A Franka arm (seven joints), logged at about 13 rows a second.
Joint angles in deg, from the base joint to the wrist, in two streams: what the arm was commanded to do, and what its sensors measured. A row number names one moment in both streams.
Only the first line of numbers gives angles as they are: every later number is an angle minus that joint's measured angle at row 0.
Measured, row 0:
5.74, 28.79, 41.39, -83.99, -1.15, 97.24, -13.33
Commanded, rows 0 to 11:
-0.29, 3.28, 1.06, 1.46, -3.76, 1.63, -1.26
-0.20, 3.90, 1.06, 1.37, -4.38, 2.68, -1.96
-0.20, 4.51, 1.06, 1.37, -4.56, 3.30, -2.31
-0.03, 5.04, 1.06, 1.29, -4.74, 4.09, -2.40
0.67, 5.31, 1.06, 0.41, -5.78, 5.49, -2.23
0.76, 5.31, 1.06, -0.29, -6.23, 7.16, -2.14
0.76, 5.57, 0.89, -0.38, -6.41, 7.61, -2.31
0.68, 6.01, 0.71, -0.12, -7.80, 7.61, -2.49
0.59, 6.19, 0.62, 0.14, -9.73, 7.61, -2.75
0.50, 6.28, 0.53, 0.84, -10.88, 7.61, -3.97
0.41, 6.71, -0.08, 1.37, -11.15, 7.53, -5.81
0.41, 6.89, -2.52, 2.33, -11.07, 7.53, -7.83
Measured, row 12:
0.53, 5.77, -0.19, -0.09, -9.65, 7.47, -3.68
